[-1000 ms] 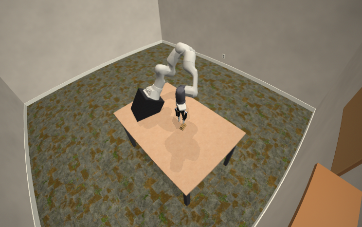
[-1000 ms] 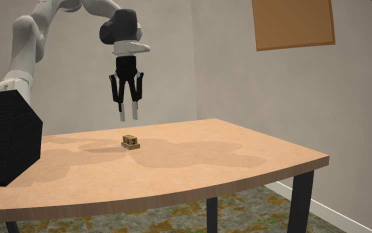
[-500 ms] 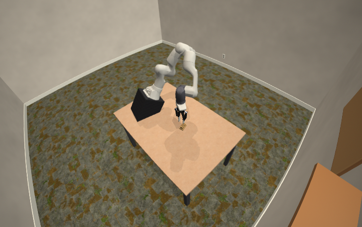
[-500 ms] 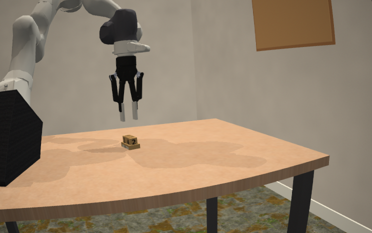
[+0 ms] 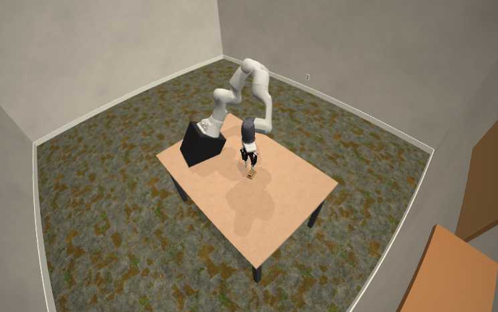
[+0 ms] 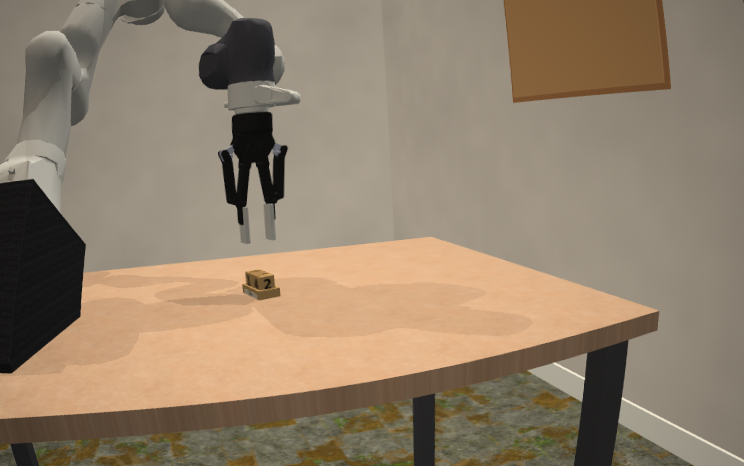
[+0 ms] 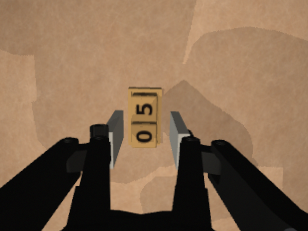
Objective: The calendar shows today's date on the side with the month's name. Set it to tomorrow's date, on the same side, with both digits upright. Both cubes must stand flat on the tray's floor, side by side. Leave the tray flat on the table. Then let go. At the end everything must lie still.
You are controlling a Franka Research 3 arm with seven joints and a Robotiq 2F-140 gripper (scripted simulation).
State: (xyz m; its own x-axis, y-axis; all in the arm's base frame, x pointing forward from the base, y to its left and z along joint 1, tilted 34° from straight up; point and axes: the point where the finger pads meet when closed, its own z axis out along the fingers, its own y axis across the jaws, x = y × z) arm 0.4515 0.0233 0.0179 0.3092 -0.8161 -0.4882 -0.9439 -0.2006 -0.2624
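Now: hand 110 mm above the cube, 30 mm to the right of it and 10 mm past it. From my hand the other things lie so: wooden calendar tray: 130 mm below, 20 mm to the left.
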